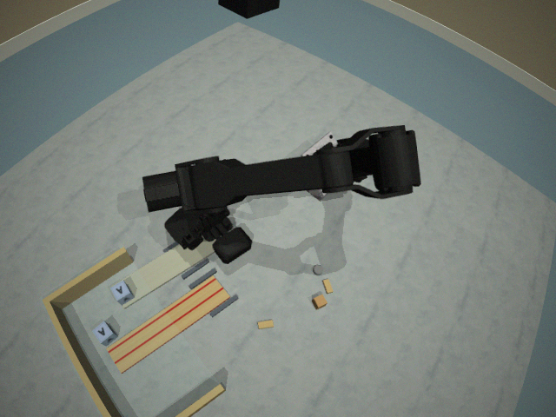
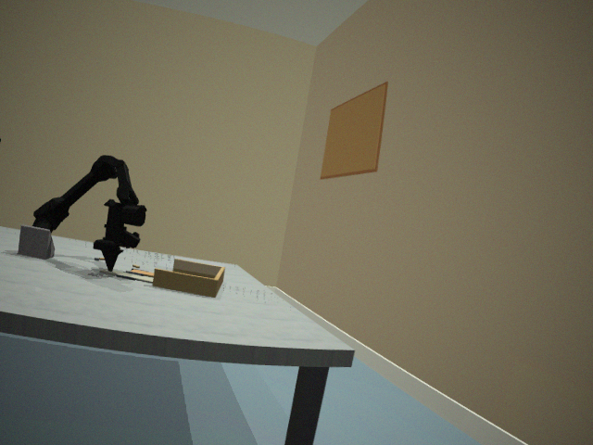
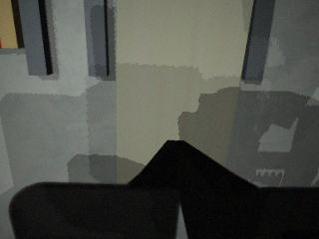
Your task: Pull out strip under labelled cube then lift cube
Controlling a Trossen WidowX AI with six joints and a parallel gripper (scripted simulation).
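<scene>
My gripper tip is 10 cm short of the pale cream strip and 1 cm to the left of it.
</scene>
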